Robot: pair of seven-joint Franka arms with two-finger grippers.
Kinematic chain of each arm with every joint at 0, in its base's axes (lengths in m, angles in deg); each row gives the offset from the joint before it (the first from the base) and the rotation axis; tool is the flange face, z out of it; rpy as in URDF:
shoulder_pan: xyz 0 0 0.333 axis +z
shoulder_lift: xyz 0 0 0 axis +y
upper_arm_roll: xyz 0 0 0.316 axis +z
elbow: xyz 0.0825 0 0 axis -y
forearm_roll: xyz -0.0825 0 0.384 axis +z
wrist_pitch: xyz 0 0 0 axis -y
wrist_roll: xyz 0.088 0 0 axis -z
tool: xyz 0 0 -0.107 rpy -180 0 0
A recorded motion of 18 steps. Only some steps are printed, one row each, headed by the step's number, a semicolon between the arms.
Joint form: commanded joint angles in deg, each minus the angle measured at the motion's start. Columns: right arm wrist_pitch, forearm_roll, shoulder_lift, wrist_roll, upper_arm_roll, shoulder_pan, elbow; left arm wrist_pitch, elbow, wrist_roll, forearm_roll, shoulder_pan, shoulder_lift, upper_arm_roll.
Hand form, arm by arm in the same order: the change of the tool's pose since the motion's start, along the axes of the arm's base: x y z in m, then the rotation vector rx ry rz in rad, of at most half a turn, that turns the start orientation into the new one. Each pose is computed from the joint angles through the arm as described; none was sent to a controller.
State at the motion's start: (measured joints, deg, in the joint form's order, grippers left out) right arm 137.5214 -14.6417 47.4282 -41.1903 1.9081 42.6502 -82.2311; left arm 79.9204 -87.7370 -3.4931 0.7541 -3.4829 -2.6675 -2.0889
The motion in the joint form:
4: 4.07 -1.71 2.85 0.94 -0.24 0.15 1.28; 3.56 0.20 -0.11 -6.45 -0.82 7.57 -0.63
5: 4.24 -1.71 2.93 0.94 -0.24 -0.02 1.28; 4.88 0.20 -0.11 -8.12 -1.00 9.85 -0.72
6: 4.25 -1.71 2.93 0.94 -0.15 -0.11 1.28; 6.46 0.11 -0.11 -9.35 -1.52 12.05 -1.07
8: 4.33 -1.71 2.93 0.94 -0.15 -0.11 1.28; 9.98 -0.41 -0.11 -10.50 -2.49 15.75 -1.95
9: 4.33 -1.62 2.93 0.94 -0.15 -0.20 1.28; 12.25 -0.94 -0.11 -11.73 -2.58 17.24 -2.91
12: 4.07 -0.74 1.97 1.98 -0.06 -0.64 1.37; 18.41 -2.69 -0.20 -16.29 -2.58 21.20 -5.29
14: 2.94 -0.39 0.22 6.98 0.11 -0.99 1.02; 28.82 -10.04 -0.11 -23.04 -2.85 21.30 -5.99
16: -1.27 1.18 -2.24 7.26 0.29 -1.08 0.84; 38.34 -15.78 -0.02 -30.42 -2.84 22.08 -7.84
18: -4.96 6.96 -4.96 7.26 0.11 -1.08 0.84; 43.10 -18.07 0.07 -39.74 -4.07 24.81 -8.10
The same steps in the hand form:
4: 0.0030 0.0054 -0.0197 0.0237 -0.0386 0.0155; 0.0422 -0.0301 -0.0651 -0.1101 0.0789 -0.0231
5: 0.0045 0.0039 -0.0205 0.0251 -0.0393 0.0131; 0.0539 -0.0369 -0.0858 -0.1390 0.0992 -0.0232
6: 0.0047 0.0038 -0.0204 0.0261 -0.0386 0.0126; 0.0641 -0.0486 -0.1067 -0.1607 0.1152 -0.0322
8: 0.0048 0.0039 -0.0203 0.0272 -0.0394 0.0128; 0.0794 -0.0705 -0.1450 -0.1828 0.1330 -0.0506
9: 0.0056 0.0030 -0.0203 0.0280 -0.0386 0.0102; 0.0850 -0.0833 -0.1620 -0.2081 0.1337 -0.0580
12: 0.0108 0.0010 -0.0075 0.0498 -0.0405 -0.0254; 0.0963 -0.1142 -0.2092 -0.2963 0.1438 -0.0530
14: 0.0135 -0.0013 0.0105 0.0755 -0.0406 -0.1217; 0.0912 -0.1280 -0.2539 -0.3980 0.1123 0.0203
16: 0.0125 -0.0044 0.0335 0.0607 -0.0109 -0.1558; 0.0835 -0.1452 -0.2927 -0.4969 0.0862 0.1095
18: 0.0120 -0.0075 0.0620 0.0960 0.0523 -0.2263; 0.0789 -0.1616 -0.3313 -0.6019 0.1213 0.2242

